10 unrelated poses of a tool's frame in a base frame.
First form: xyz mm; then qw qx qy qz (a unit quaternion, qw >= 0).
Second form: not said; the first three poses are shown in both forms.
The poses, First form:
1: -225, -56, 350, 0.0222, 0.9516, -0.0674, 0.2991
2: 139, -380, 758, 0.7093, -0.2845, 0.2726, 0.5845
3: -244, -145, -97, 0.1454, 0.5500, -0.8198, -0.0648
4: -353, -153, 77, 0.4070, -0.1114, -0.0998, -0.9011
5: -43, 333, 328, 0.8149, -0.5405, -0.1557, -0.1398
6: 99, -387, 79, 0.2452, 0.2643, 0.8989, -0.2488
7: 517, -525, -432, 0.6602, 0.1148, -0.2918, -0.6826
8: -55, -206, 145, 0.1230, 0.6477, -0.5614, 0.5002
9: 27, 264, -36, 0.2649, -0.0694, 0.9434, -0.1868
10: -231, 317, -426, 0.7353, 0.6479, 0.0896, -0.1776
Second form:
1: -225, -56, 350, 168.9, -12.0, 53.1
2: 139, -380, 758, -36.2, 34.7, 74.3
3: -244, -145, -97, 90.8, -135.3, -10.7
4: -353, -153, 77, -16.1, -14.4, -130.2
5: -43, 333, 328, -66.1, -19.0, -17.1
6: 99, -387, 79, 41.3, 140.6, -38.9
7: 517, -525, -432, 14.9, -37.8, -88.5
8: -55, -206, 145, 108.3, -93.8, 83.6
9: 27, 264, -36, -10.7, 146.1, -28.9
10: -231, 317, -426, 81.6, 11.3, -22.4
